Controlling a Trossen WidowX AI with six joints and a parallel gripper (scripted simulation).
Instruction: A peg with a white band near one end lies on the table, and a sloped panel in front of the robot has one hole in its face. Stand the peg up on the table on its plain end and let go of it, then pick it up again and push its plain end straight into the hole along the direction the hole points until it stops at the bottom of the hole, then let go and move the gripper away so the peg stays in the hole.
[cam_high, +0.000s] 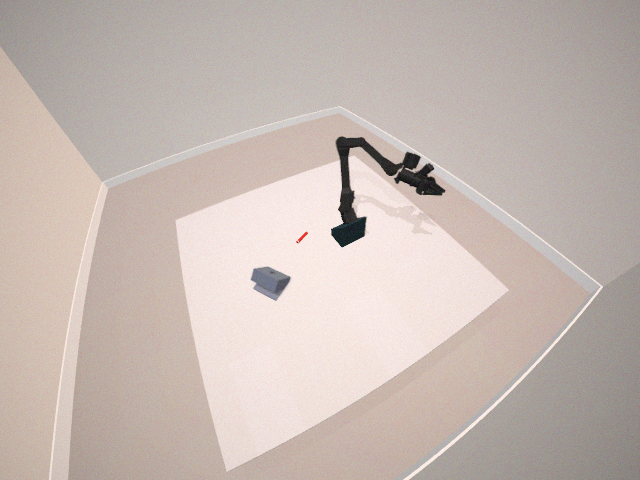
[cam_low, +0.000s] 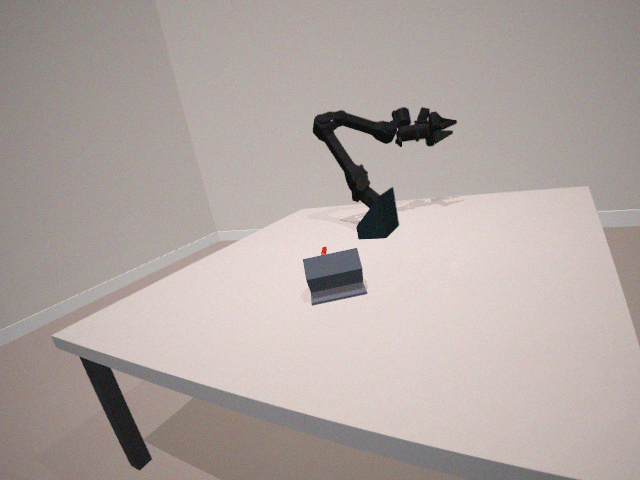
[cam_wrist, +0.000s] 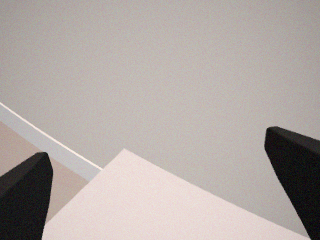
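My gripper tip is 51 cm short of the red peg, 40 cm to the left of it and 29 cm above it. Also, from my gripper tip: grey sloped panel: 75 cm ahead, 27 cm to the right, 25 cm below.
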